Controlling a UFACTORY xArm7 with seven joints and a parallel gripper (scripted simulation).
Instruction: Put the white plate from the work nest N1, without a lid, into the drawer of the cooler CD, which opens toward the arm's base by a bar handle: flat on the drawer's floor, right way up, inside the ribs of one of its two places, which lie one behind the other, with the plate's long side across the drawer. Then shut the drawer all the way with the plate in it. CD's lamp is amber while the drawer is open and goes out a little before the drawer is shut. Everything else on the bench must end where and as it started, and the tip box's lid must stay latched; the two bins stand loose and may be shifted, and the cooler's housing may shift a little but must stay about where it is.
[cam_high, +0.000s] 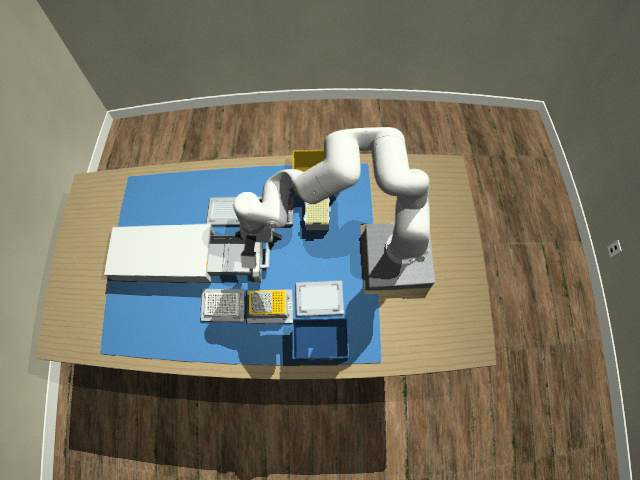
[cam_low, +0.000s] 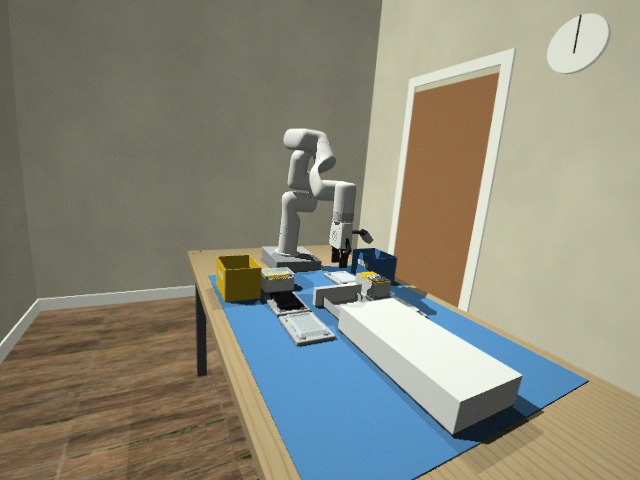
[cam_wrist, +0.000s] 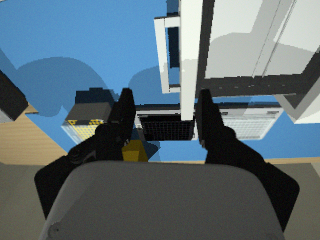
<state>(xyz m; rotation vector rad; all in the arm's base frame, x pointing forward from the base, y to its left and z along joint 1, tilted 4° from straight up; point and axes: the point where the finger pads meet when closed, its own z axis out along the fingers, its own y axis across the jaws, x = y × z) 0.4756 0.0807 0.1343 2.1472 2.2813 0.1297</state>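
Right now the white plate is 20 cm to the left of my hand, 14 cm below it and 13 cm ahead of it. Also, from my hand: black plate (20 cm to the right, 14 cm below, 2 cm ahead); then yellow tip box (17 cm to the left, 10 cm below, 5 cm behind); then drawer (13 cm below, 13 cm ahead, 1 cm to the left).
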